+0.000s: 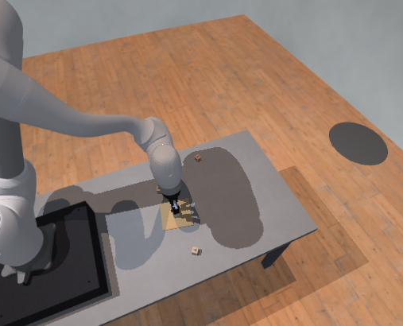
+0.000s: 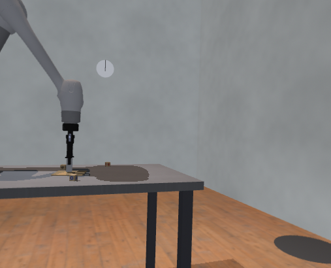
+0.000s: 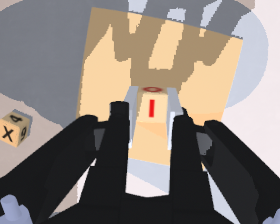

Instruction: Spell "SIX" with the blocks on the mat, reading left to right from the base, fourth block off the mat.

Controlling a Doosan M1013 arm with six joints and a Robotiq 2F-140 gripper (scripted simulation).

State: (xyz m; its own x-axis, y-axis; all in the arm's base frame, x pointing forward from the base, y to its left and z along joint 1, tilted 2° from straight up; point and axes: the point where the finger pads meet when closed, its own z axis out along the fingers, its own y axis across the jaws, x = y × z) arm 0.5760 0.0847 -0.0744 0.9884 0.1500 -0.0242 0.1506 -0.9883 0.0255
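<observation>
Right now the tan mat is 40 mm below my hand. Also, from my hand: block: 60 mm behind, 140 mm to the left, 30 mm below.
</observation>
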